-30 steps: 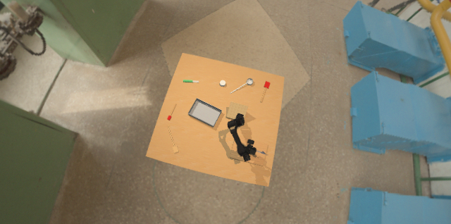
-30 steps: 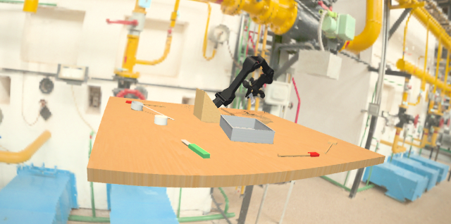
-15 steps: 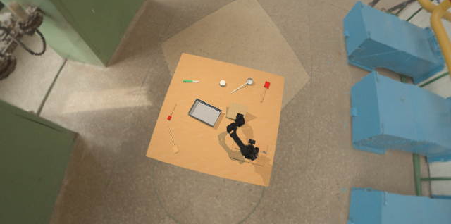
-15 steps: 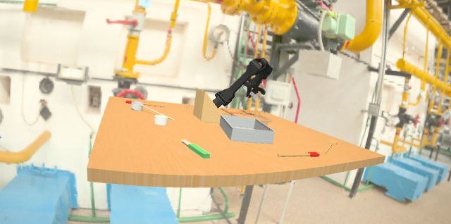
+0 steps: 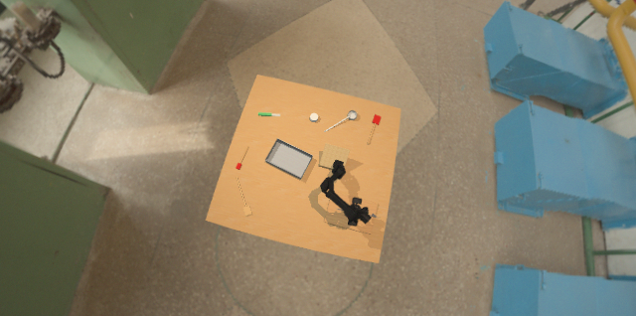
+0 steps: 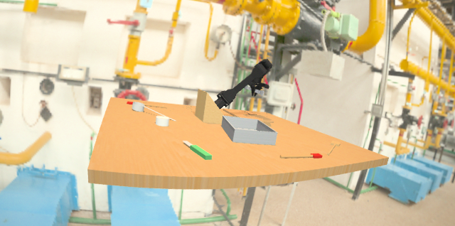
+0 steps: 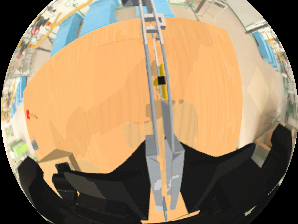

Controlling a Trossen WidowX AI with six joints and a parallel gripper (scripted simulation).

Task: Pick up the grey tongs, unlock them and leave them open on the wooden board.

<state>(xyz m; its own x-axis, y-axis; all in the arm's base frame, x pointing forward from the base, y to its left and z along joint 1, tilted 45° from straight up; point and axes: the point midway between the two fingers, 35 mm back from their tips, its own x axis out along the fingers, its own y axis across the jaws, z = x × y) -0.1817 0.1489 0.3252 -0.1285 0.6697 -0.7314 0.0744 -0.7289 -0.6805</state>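
Right now my gripper tip is 1 cm past the wooden board, 2 cm to the left of it and 14 cm above it. Also, from my gripper tip: grey roasting tin (55 cm ahead, 27 cm to the right, 12 cm below); red spatula (2 cm behind, 76 cm to the right, 14 cm below).
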